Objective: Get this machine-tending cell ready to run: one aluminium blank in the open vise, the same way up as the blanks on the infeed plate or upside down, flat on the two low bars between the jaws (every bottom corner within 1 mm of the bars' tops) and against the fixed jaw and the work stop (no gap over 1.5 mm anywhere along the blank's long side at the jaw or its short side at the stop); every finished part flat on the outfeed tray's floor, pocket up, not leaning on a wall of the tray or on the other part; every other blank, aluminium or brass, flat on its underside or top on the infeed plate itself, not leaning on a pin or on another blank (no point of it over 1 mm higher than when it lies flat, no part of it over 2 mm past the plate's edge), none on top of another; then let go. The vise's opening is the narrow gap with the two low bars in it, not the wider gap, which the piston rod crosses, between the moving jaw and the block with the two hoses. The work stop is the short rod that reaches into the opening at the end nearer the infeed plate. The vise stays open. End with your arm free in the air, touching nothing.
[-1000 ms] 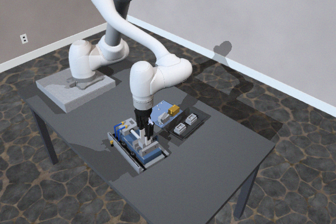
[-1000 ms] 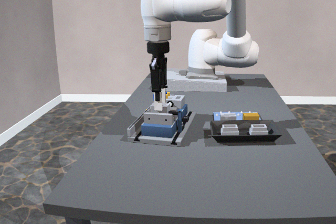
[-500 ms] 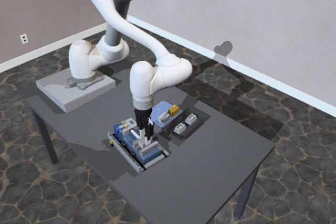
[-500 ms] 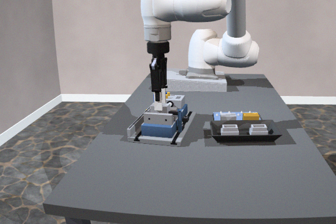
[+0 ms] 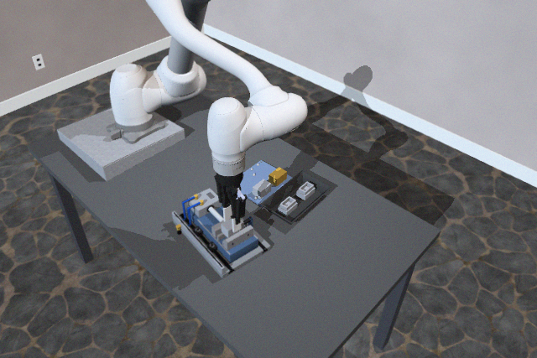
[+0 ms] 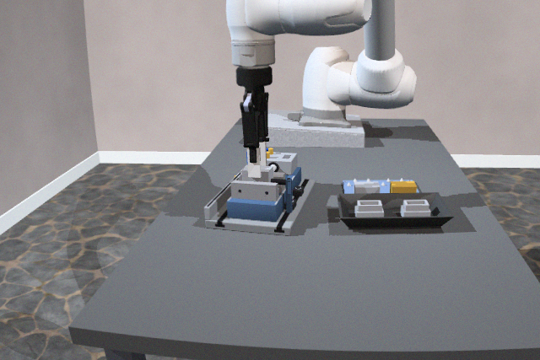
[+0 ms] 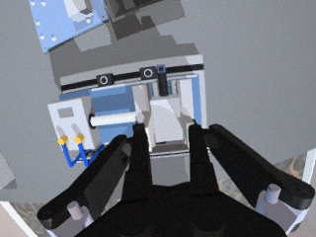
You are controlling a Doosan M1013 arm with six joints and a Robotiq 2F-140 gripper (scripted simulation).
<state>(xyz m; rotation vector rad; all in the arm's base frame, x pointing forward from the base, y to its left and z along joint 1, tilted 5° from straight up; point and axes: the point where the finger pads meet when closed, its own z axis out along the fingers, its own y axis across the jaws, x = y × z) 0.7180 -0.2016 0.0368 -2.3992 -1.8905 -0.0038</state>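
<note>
My hand is 4 cm above the aluminium blank. Round my hand: brass blank 8 cm behind, 35 cm to the left, 11 cm below; blue infeed plate 13 cm behind, 30 cm to the left, 13 cm below.
</note>
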